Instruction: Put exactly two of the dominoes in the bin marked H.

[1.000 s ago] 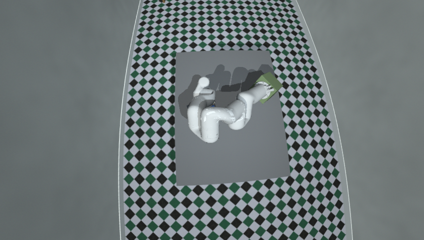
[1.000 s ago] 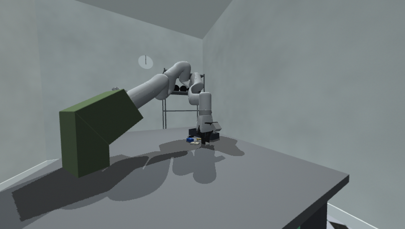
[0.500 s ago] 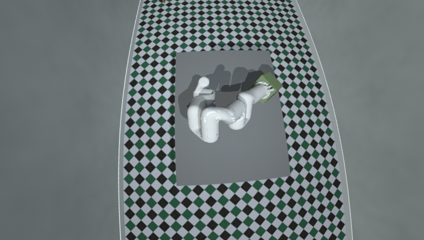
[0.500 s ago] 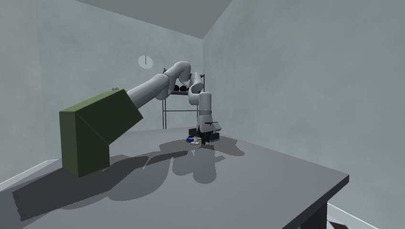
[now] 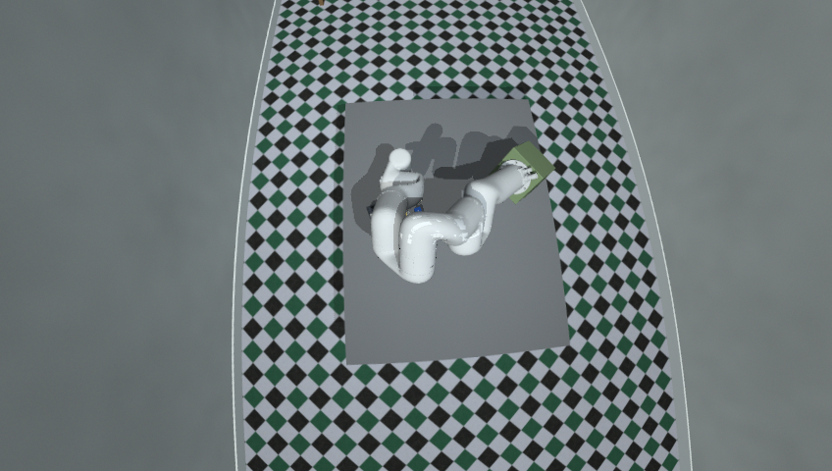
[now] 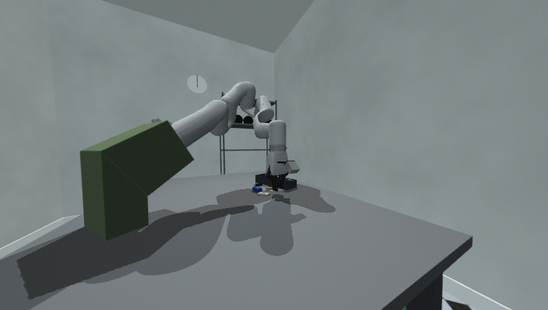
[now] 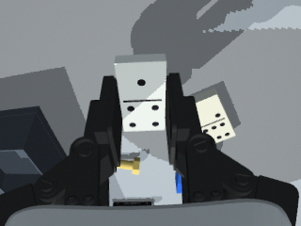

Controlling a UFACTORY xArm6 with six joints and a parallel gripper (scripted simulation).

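My gripper is now 6 cm past the cream domino, 2 cm to the right of it and 4 cm above it. The rest, counted from my hand: white domino (2 cm below); yellow bolt (2 cm behind, 9 cm to the left, 3 cm below); blue block (8 cm behind, 10 cm to the left, 3 cm below).
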